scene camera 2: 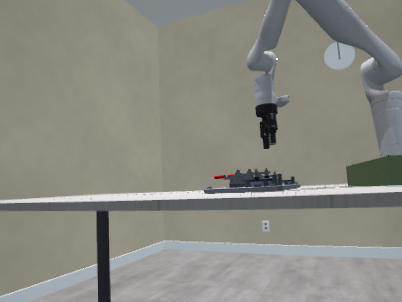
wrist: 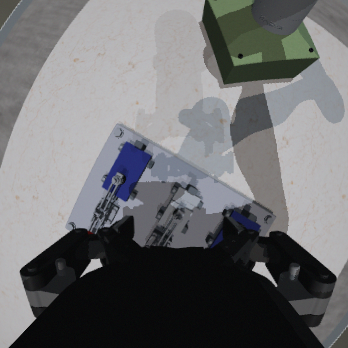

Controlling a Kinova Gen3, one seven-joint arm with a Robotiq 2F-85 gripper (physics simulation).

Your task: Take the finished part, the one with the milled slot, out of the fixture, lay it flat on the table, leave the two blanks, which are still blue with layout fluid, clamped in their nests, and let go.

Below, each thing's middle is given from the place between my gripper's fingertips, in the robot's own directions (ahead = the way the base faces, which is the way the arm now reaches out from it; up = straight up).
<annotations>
I see the fixture plate [wrist: 153, 187] 5 cm ahead of my hand, 1 cm to the left of it and 14 cm below it. Round my hand: finished part [wrist: 182, 199] (1 cm ahead, 1 cm to the left, 12 cm below).
</annotations>
